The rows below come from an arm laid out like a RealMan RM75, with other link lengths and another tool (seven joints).
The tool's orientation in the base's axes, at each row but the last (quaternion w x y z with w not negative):
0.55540 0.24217 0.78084 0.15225
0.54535 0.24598 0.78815 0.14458
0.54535 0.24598 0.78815 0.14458
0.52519 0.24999 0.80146 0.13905
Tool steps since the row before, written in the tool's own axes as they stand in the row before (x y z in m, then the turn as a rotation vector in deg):
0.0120 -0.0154 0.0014 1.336 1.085 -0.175
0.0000 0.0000 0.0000 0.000 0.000 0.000
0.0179 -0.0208 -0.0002 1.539 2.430 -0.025
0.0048 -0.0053 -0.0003 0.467 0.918 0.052
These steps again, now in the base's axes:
-0.0051 -0.0064 -0.0178 -0.293 1.644 -0.452
0.0000 0.0000 0.0000 0.000 0.000 0.000
-0.0101 -0.0076 -0.0244 0.098 2.875 0.001
-0.0032 -0.0018 -0.0062 0.130 1.021 0.064

